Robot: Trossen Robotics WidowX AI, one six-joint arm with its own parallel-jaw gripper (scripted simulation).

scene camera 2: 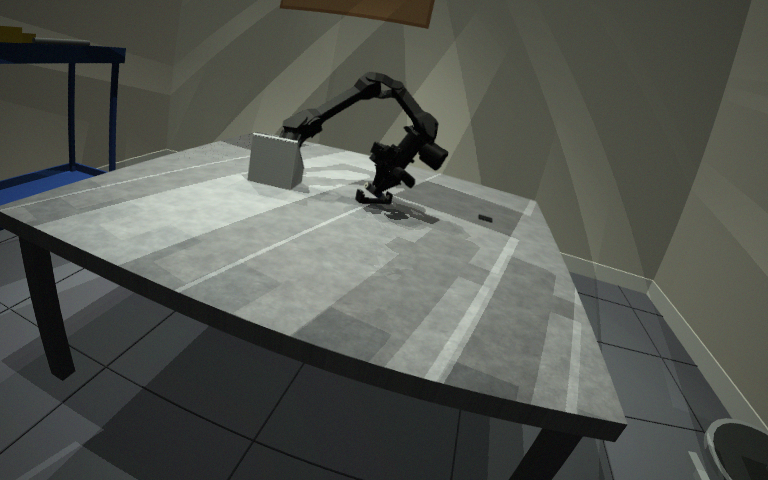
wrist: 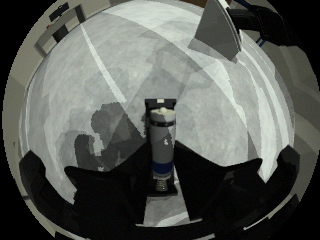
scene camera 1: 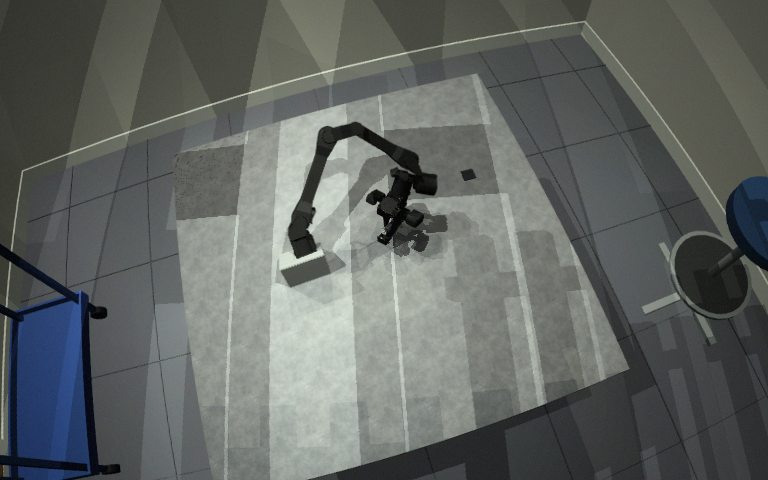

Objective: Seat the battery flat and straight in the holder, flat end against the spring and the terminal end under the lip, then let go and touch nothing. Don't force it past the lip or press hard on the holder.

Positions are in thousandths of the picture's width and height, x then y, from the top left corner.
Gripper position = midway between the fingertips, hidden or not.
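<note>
In the wrist view I can see a battery (wrist: 511,506), and my gripper (wrist: 508,602) is there too. Scene camera 1 gives me my gripper (scene camera 1: 506,478) as well. In scene camera 2, too, I find my gripper (scene camera 2: 485,401).
</note>
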